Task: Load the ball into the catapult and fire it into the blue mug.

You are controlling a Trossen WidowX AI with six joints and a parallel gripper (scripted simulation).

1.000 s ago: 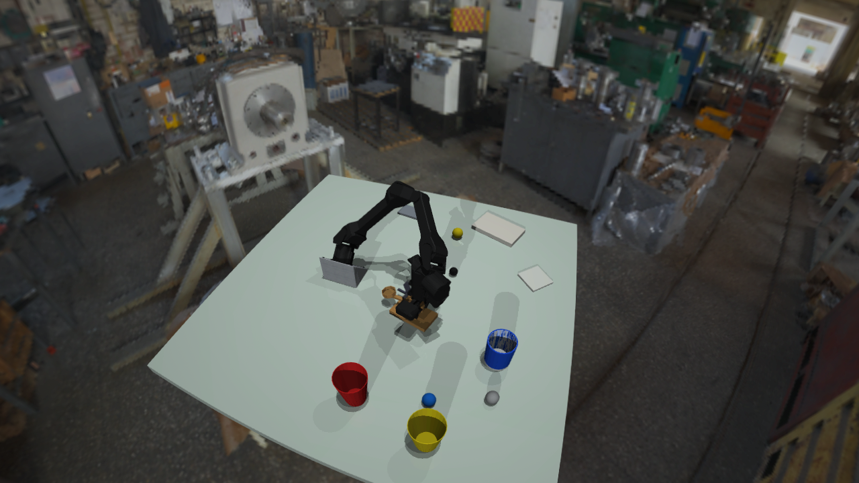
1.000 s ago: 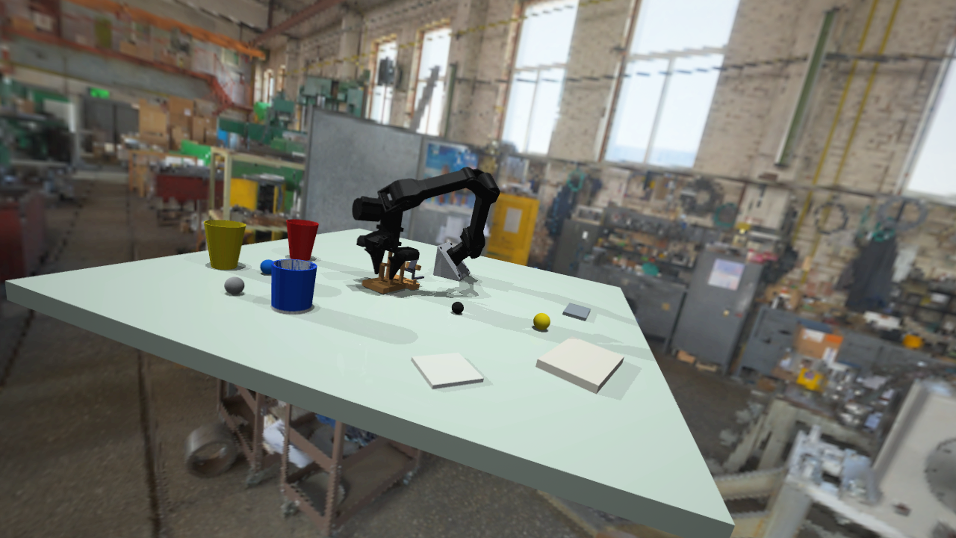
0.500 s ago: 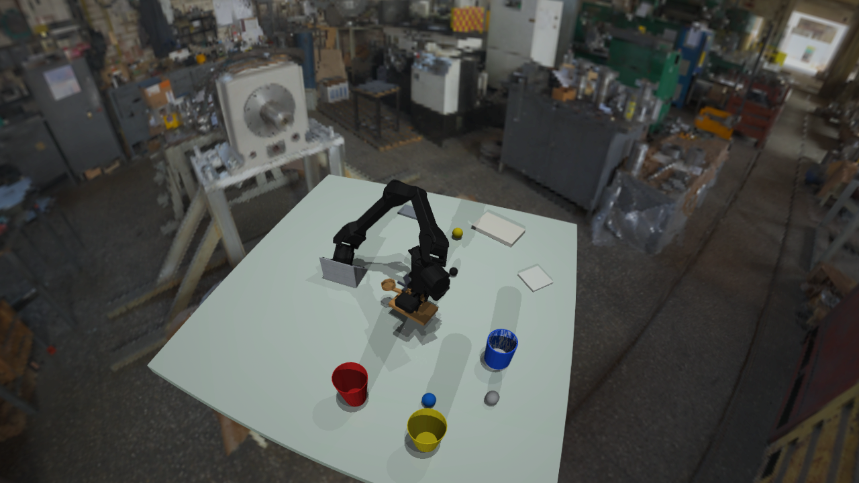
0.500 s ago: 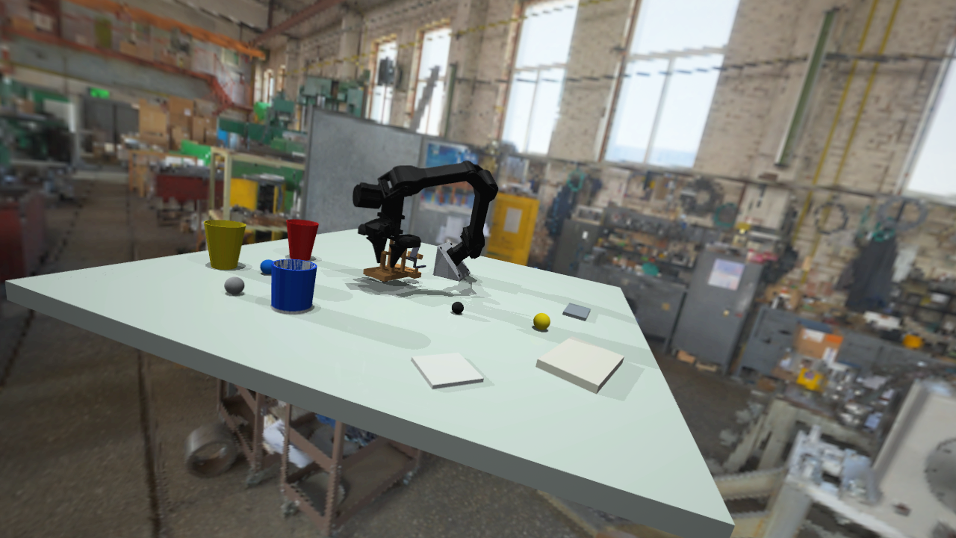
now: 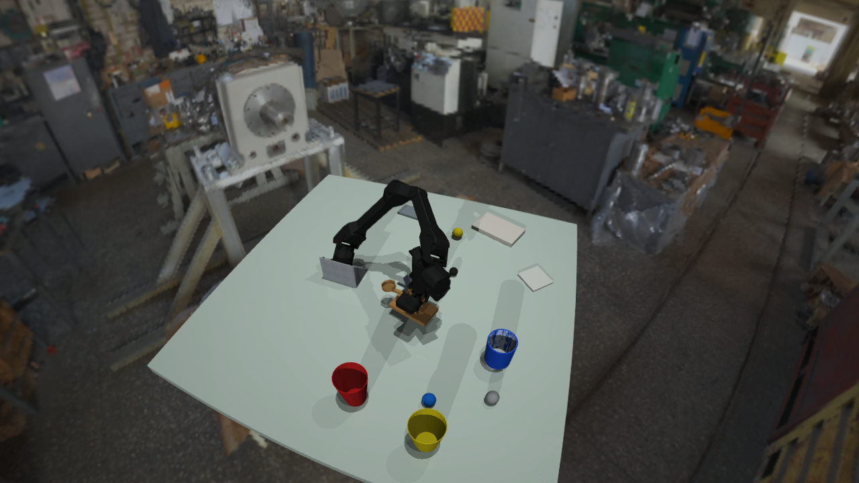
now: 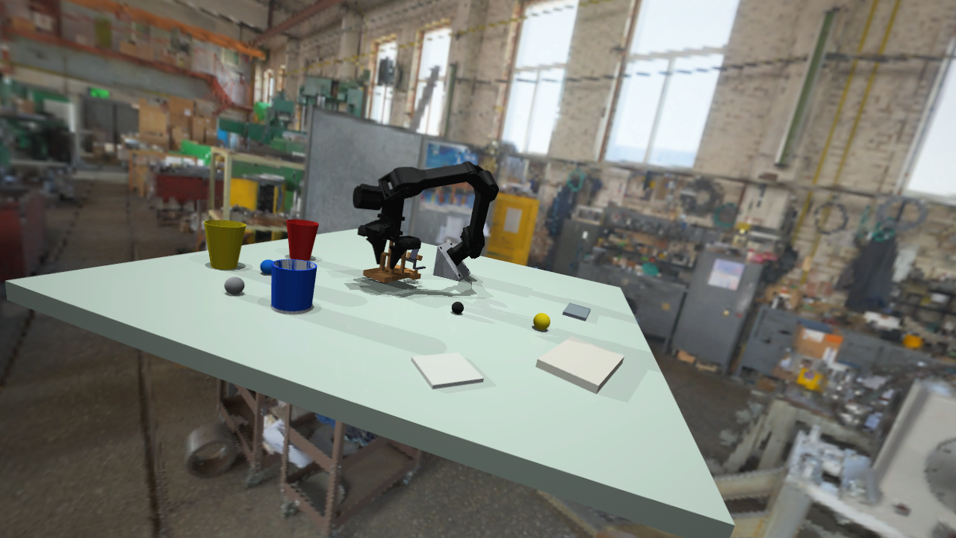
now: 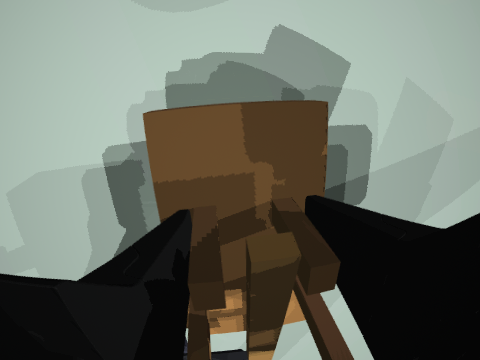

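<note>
The black ball lies 6 cm ahead of my gripper tip, 24 cm to the left of it and 5 cm below it. Also, from my gripper tip: blue ball: 10 cm ahead, 29 cm to the right, 4 cm below; blue mug: 27 cm ahead, 10 cm to the right, 4 cm below; catapult: 6 cm behind, 4 cm to the left, 2 cm above.
</note>
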